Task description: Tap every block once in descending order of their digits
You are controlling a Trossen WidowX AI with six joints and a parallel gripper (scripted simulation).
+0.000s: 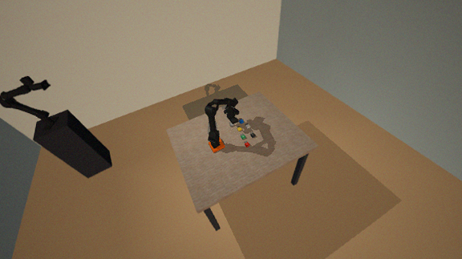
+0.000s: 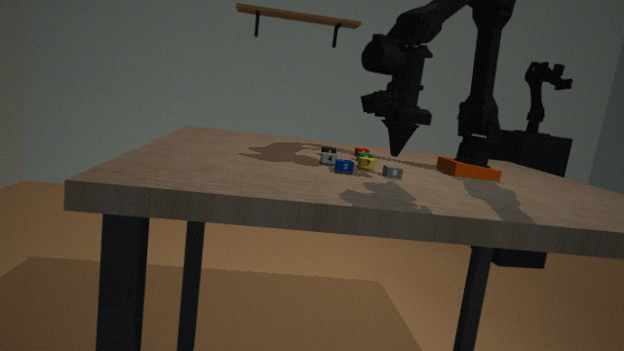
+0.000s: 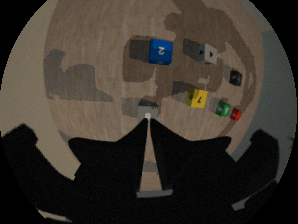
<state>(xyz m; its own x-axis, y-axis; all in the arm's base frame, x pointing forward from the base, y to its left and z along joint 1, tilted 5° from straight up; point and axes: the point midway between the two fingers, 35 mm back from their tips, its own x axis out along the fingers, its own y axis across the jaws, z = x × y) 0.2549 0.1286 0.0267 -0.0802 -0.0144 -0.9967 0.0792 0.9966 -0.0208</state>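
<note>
Now: gripper tip 3 cm above the grey block. From my gripper tip the other things lie so: yellow block (9 cm to the right, 3 cm below, 3 cm ahead); then blue block (10 cm ahead, 3 cm below, 2 cm to the right); then white block (11 cm to the right, 11 cm ahead, 3 cm below).
</note>
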